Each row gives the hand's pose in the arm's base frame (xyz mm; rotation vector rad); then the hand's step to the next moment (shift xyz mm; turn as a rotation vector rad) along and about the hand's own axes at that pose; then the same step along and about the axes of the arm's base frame.
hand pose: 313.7 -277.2 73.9 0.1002 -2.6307 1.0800
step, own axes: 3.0 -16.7 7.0 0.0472 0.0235 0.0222
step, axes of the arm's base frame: -1.7 -16.7 7.5 -0.0545 0.0036 -0.0169
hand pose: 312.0 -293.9 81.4 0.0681 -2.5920 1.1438
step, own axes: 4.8 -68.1 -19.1 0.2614 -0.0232 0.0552
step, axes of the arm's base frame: 11.6 -32.1 62.1 -0.2592 -0.0353 0.0589
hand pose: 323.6 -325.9 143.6 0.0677 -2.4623 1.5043
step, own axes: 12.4 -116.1 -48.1 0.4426 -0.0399 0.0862
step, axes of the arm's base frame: 17.1 -10.4 124.7 -0.4374 -0.0536 0.1034
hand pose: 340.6 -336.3 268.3 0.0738 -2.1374 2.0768
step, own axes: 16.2 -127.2 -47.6 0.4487 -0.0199 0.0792
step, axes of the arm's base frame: 6.5 44.3 129.2 -0.4458 -0.0455 0.0847
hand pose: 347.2 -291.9 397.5 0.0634 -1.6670 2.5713
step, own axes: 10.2 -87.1 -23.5 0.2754 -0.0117 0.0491
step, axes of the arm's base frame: -2.5 57.3 70.4 -0.2737 -0.0286 0.0517
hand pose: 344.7 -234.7 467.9 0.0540 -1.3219 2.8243
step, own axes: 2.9 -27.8 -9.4 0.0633 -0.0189 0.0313
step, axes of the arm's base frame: -2.1 25.0 15.4 -0.0619 -0.0116 0.0371
